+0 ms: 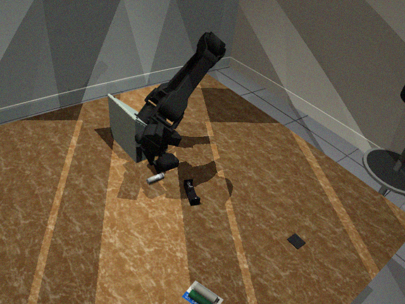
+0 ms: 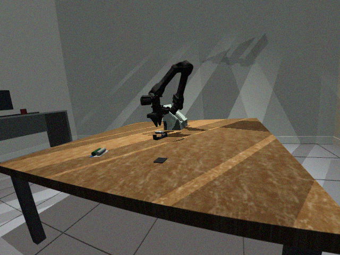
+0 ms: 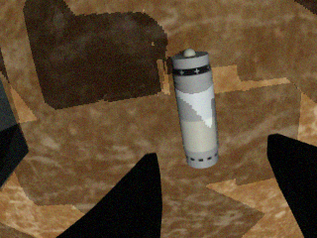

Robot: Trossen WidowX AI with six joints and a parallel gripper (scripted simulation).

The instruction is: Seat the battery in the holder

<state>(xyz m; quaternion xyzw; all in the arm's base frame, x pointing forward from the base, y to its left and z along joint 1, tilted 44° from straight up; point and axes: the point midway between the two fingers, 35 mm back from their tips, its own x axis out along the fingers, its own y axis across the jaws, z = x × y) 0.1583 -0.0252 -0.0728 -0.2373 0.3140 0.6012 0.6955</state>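
The grey battery lies 40 mm below my gripper tip.
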